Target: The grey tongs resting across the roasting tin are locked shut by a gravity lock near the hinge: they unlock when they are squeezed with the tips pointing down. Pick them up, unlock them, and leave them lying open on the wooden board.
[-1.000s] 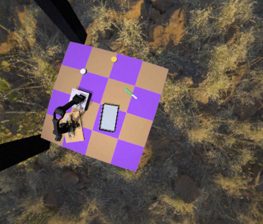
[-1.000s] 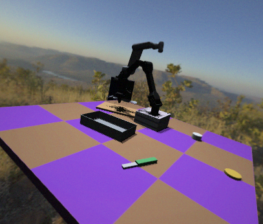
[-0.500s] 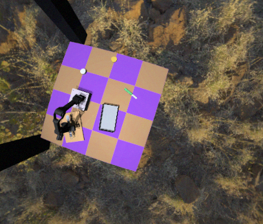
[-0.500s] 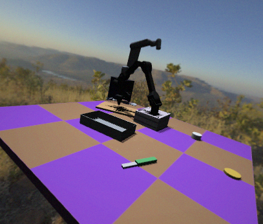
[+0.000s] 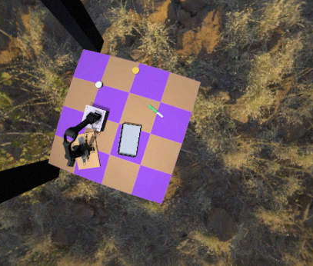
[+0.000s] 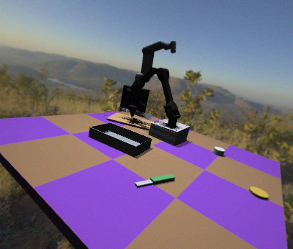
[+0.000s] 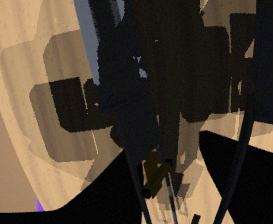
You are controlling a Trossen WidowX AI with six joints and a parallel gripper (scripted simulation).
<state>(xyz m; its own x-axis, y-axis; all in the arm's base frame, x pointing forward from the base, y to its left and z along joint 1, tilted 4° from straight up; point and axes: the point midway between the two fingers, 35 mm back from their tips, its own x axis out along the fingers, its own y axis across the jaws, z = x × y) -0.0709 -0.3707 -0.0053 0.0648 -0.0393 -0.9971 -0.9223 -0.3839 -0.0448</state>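
Now: gripper tip 10 mm to the right of the wooden board and 40 mm above it. Also, from my gripper tip: yellow disc (310 mm ahead, 910 mm to the left, 40 mm below); then roasting tin (410 mm ahead, 220 mm to the left, 20 mm below); then white puck (20 mm behind, 690 mm to the left, 30 mm below).
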